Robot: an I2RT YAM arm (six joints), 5 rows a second.
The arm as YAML. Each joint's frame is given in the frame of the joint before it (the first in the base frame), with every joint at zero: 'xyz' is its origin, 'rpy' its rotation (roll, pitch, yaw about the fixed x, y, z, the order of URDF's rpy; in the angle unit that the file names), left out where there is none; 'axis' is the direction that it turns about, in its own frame. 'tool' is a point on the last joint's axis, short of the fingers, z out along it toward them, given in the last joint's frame.
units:
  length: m
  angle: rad
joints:
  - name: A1
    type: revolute
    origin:
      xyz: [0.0, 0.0, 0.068]
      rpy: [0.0, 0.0, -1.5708]
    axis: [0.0, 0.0, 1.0]
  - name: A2
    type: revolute
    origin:
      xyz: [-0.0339, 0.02, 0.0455]
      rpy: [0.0, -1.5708, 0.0]
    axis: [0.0, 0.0, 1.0]
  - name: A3
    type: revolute
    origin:
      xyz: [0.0, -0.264, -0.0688]
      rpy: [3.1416, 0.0, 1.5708]
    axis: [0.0, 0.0, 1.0]
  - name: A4
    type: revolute
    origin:
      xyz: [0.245, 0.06, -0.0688]
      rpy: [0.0, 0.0, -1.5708]
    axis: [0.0, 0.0, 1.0]
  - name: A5
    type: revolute
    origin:
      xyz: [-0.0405, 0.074, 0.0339]
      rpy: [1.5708, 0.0, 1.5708]
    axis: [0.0, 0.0, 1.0]
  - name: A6
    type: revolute
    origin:
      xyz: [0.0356, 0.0, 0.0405]
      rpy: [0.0, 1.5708, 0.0]
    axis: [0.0, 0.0, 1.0]
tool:
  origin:
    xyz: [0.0, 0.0, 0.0]
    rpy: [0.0, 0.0, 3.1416]
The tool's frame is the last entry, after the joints.
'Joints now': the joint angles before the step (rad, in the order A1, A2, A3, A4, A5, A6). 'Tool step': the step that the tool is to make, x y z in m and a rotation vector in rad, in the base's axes. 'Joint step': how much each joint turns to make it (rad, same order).
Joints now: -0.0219 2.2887 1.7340 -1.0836 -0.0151 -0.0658
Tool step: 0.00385 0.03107 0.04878 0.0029 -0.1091 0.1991
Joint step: 0.0725 -0.0790 0.0675 -0.0392 0.0004 -0.1267
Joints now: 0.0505 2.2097 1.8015 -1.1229 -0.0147 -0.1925
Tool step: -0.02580 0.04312 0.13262 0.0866 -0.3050 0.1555
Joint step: 0.1030 -0.2285 0.1538 -0.0721 -0.0641 -0.0415
